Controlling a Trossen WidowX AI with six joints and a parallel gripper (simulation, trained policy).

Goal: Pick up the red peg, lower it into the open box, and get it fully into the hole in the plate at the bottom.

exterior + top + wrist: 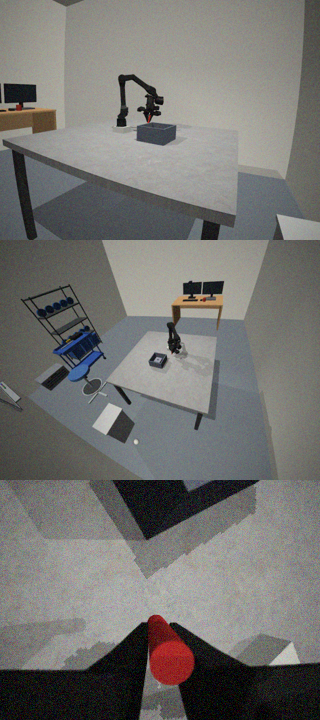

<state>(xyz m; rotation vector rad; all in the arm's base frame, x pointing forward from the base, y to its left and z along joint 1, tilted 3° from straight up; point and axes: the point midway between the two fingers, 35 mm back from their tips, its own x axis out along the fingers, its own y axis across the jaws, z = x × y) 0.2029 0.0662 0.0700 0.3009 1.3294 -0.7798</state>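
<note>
My gripper tip is 13 cm short of the plate, 18 cm to the left of it and 4 cm above it. From my gripper tip the other things lie so: grey box: 13 cm ahead, 18 cm to the right, 6 cm below; red peg: 2 cm above.
</note>
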